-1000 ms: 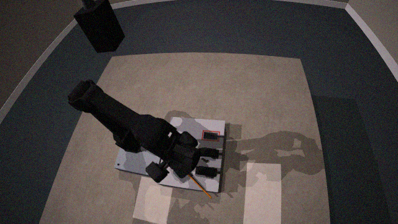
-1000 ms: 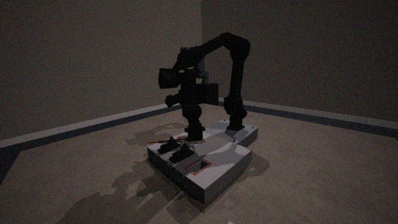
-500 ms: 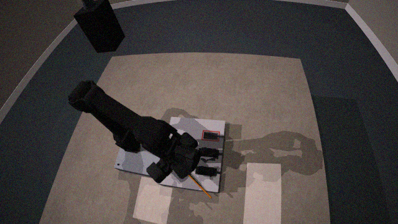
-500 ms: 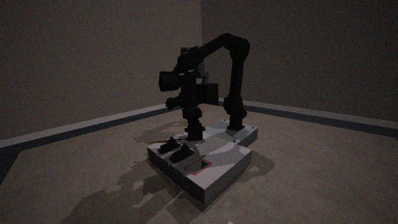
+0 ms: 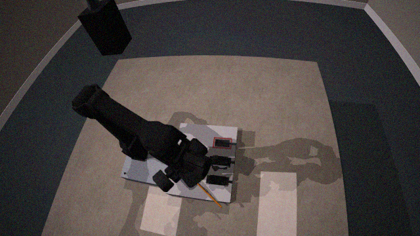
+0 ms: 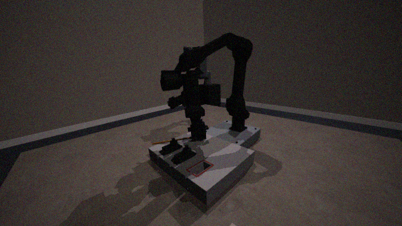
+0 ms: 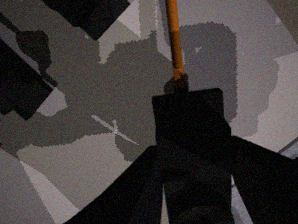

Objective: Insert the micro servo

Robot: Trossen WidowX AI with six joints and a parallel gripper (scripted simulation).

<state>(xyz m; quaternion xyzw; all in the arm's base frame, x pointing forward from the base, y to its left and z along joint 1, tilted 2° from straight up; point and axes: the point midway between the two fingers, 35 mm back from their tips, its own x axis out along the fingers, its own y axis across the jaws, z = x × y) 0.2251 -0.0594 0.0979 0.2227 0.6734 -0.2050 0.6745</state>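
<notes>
My gripper tip is 8 cm above the deck and 7 cm to the right of it.
</notes>
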